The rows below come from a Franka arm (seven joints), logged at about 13 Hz.
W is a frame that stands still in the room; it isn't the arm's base.
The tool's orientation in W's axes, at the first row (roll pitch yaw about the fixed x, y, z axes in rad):
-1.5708, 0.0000, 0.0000
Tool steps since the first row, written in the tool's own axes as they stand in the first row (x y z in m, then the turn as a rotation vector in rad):
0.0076, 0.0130, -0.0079, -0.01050, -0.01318, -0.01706
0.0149, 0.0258, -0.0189, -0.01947, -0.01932, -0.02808
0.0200, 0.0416, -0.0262, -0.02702, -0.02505, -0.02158
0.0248, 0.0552, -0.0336, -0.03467, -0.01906, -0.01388
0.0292, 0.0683, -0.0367, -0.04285, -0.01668, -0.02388
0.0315, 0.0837, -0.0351, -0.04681, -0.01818, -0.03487
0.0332, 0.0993, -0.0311, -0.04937, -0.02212, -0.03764
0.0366, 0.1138, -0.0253, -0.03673, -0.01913, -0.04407
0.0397, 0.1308, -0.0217, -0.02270, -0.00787, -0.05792
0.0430, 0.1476, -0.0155, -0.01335, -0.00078, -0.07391
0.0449, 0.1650, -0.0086, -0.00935, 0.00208, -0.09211
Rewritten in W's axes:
0.0076, -0.0079, -0.0130, -0.01050, -0.01706, 0.01318
0.0149, -0.0189, -0.0258, -0.01947, -0.02808, 0.01932
0.0200, -0.0262, -0.0416, -0.02702, -0.02158, 0.02505
0.0248, -0.0336, -0.0552, -0.03467, -0.01388, 0.01906
0.0292, -0.0367, -0.0683, -0.04285, -0.02388, 0.01668
0.0315, -0.0351, -0.0837, -0.04681, -0.03487, 0.01818
0.0332, -0.0311, -0.0993, -0.04937, -0.03764, 0.02212
0.0366, -0.0253, -0.1138, -0.03673, -0.04407, 0.01913
0.0397, -0.0217, -0.1308, -0.02270, -0.05792, 0.00787
0.0430, -0.0155, -0.1476, -0.01335, -0.07391, 0.00078
0.0449, -0.0086, -0.1650, -0.00935, -0.09211, -0.00208

